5 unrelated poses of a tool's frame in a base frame.
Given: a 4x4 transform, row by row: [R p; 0 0 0 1], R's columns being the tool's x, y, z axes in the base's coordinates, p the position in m. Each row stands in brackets.
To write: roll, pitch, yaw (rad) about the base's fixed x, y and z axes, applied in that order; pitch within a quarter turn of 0, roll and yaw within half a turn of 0; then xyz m. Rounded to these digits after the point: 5 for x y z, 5 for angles.
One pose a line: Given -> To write
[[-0.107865 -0.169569 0.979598 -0.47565], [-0.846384 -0.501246 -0.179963 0.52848], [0.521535 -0.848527 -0.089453 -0.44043], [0 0 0 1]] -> -1.67583 -0.54865 -1.69756 -0.47565 0.52848 -0.44043
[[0.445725 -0.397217 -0.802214 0.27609], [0.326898 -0.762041 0.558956 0.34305], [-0.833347 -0.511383 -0.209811 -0.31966], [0 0 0 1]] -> -1.96013 0.98514 0.63280 0.27609 0.34305 -0.31966
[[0.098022 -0.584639 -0.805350 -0.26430], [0.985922 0.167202 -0.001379 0.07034], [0.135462 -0.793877 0.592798 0.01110], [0 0 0 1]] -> -0.92940 -0.13588 1.47170 -0.26430 0.07034 0.01110
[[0.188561 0.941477 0.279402 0.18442], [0.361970 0.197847 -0.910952 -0.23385], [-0.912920 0.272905 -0.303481 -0.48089], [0 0 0 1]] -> 2.40919 1.15038 1.09055 0.18442 -0.23385 -0.48089
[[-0.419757 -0.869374 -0.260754 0.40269], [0.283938 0.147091 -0.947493 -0.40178], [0.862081 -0.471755 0.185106 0.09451], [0 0 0 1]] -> -1.19688 -1.03936 2.54686 0.40269 -0.40178 0.09451
